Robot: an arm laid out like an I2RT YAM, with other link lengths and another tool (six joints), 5 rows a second.
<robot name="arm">
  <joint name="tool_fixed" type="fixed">
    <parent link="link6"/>
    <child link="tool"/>
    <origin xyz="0.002 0.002 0.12" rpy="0 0.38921 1.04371"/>
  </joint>
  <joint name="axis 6" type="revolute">
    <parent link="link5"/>
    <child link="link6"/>
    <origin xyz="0.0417 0 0.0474" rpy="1.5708 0 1.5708"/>
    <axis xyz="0 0 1"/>
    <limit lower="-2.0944" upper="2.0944"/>
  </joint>
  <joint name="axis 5" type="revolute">
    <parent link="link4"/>
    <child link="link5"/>
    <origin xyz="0.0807 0.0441 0.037" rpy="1.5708 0 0"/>
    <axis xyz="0 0 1"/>
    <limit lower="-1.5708" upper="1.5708"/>
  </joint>
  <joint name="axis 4" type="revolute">
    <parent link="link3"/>
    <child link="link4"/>
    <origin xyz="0.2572 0.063 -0.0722" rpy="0 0 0"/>
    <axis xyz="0 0 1"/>
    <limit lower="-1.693" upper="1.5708"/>
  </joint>
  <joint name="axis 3" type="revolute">
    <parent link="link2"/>
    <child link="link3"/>
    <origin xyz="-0.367 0 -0.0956" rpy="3.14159 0 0"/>
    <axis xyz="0 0 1"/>
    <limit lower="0" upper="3.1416"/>
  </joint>
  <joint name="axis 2" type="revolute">
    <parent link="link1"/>
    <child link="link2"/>
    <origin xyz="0.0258 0.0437 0.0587" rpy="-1.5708 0 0"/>
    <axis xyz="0 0 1"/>
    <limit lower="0" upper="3.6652"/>
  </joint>
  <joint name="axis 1" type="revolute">
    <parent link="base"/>
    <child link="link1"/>
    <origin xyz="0 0 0.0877" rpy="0 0 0"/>
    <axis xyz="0 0 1"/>
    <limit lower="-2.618" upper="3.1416"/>
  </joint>
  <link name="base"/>
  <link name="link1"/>
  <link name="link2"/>
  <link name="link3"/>
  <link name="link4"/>
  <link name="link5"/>
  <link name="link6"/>
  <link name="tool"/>
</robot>
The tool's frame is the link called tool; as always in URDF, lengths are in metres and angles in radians.
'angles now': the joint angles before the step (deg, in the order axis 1, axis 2, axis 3, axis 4, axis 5, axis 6). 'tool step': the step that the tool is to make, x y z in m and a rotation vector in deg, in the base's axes. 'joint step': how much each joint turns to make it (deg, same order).
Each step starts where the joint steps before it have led.
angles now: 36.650, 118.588, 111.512, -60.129, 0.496, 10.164
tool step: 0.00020, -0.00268, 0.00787, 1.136, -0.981, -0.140
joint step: -0.349, -1.208, -0.790, 1.047, -0.386, -0.059
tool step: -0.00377, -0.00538, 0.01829, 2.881, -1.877, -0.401
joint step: -0.572, -3.102, -2.231, 2.344, -1.178, 0.382
